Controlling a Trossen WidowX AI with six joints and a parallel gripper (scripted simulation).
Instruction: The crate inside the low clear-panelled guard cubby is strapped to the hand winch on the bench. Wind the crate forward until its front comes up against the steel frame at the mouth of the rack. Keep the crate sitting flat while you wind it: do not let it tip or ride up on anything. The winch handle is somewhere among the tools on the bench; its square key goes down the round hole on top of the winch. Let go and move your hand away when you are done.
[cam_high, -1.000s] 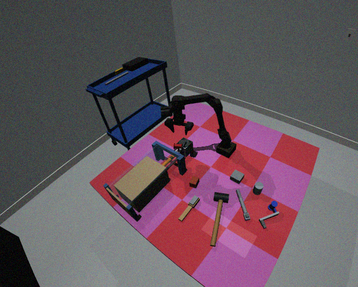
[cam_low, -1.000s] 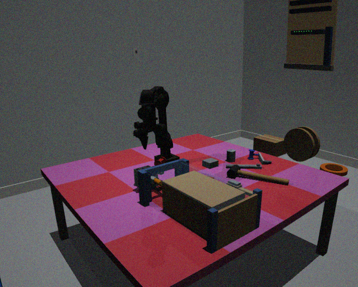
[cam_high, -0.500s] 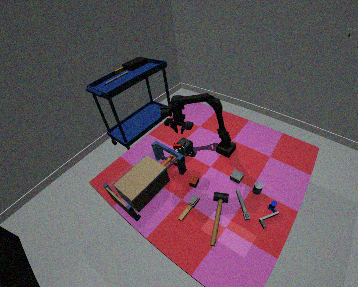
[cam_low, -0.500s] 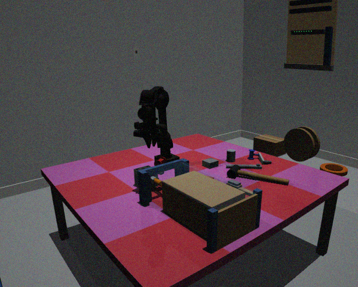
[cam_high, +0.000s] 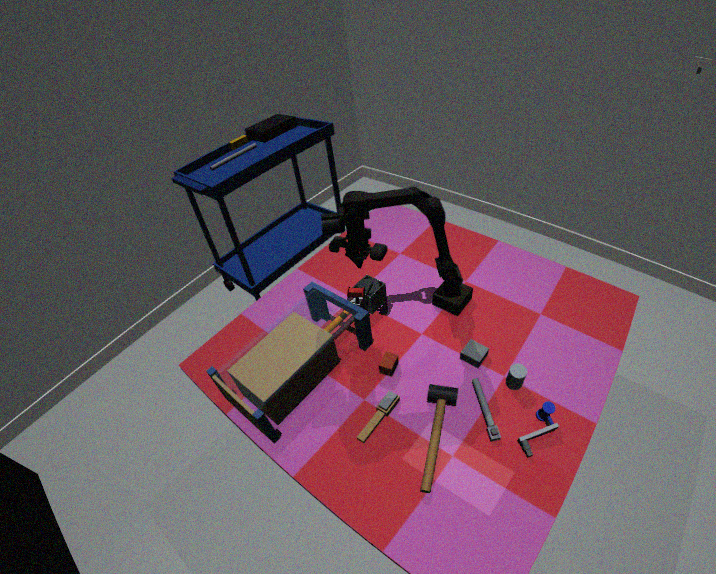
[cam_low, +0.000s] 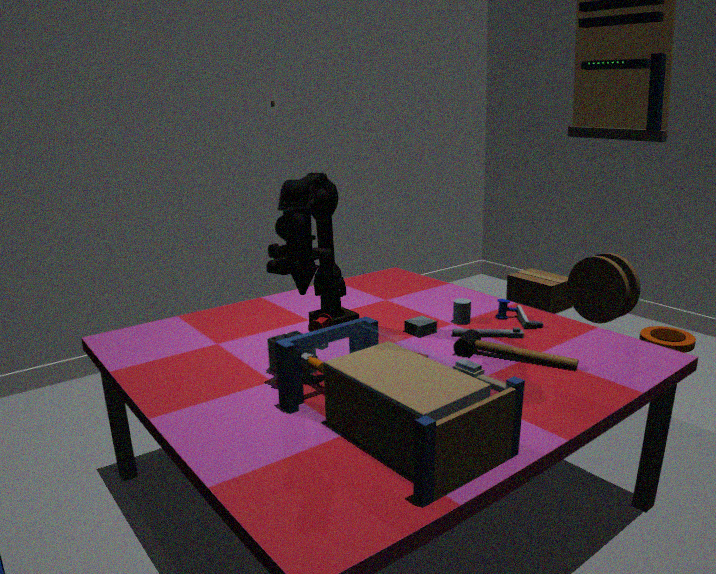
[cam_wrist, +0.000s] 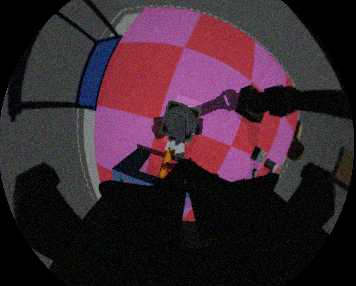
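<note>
Now: the red knob 80 mm below my gripper tip, 50 mm ahead of it and 20 mm to the left of it. From my gripper tip the other things lie so: frame: 120 mm ahead, 110 mm below, 10 mm to the right; then red-knobbed winch handle: 110 mm below, 20 mm ahead, 10 mm to the left; then grey winch: 180 mm below, 60 mm behind, 20 mm to the right.
</note>
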